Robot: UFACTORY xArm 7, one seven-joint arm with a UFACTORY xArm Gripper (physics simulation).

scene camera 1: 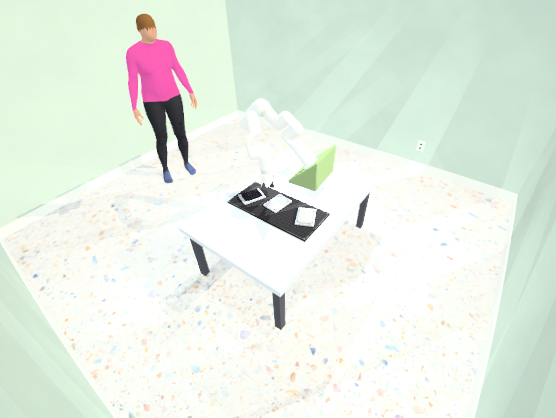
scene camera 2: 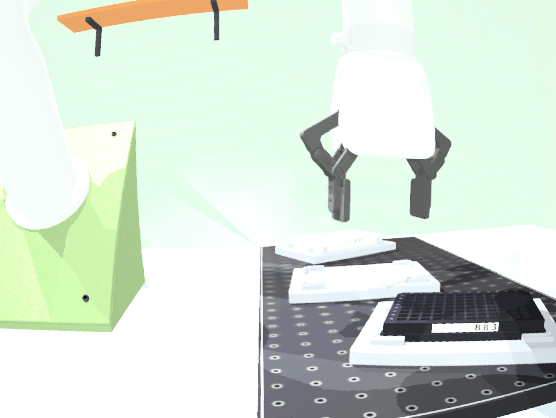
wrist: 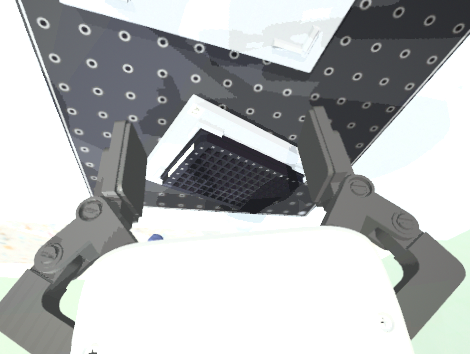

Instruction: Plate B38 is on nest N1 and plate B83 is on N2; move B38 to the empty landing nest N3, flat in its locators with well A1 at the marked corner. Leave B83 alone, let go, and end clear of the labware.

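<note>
The black plate B83 (scene camera 1: 251, 194) (scene camera 2: 465, 312) (wrist: 230, 175) sits flat on its white nest (scene camera 2: 450, 356) (wrist: 172, 131), its label readable in scene camera 2. The middle white nest (scene camera 1: 277, 203) (scene camera 2: 350, 295) (wrist: 300, 62) shows corner locators and a bare top. On the third nest (scene camera 2: 315, 258), farthest from B83, a pale plate-like block (scene camera 1: 306, 216) (scene camera 2: 345, 240) sits; its label and well A1 cannot be read. My gripper (scene camera 1: 268, 185) (scene camera 2: 381, 218) (wrist: 221, 132) is open and empty, in the air above the row of nests, apart from the labware.
The nests stand on a black perforated board (scene camera 1: 285, 225) (scene camera 2: 300, 360) (wrist: 145, 85) on a white table (scene camera 1: 250, 255). A green wedge-shaped block (scene camera 1: 320, 170) (scene camera 2: 100, 250) stands at the arm's base. An orange shelf (scene camera 2: 150, 11) is on the wall. A person (scene camera 1: 157, 75) stands behind the table.
</note>
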